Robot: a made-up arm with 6 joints.
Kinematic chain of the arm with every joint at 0, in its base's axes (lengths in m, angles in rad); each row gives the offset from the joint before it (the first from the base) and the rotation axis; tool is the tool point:
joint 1: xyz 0 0 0.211 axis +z
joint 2: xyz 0 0.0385 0 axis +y
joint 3: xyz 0 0 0.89 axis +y
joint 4: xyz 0 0 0.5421 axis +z
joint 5: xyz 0 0 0 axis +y
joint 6: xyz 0 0 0.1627 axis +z
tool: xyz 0 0 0
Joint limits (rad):
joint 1: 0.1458..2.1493
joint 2: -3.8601..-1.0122
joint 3: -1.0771..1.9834
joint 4: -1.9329..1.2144
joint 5: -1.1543..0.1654
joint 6: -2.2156..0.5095
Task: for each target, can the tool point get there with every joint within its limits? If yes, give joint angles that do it. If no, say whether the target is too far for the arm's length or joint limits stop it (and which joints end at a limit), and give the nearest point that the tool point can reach.
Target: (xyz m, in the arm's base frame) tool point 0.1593 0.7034 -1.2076
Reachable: yes | joints 1.2863 -3.5825 -0.0142 -0.1665 -0.2241 -0.1156
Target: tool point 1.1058 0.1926 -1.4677
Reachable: no: too far | nearest point 0.8716 0.1645 -1.1149 | short by 0.424 m
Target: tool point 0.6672 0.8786 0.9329
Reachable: no: joint limits stop it (at a limit: joint 2, joint 3, joint 5) | nearest point 0.6930 0.9126 -0.1784 | short by 1.112 m
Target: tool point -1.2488 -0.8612 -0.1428
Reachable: yes | joints 0.6544 -1.9810 0.4455 -1.0203 -0.2803 -1.1541
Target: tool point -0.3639 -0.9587 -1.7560
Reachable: no: too far | nearest point -0.2617 -0.6895 -1.2036 | short by 0.623 m
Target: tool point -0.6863 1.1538 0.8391
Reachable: no: joint limits stop it (at a limit: joint 2, joint 3, joint 5) | nearest point -0.5859 0.9849 -0.1784 | short by 1.036 m
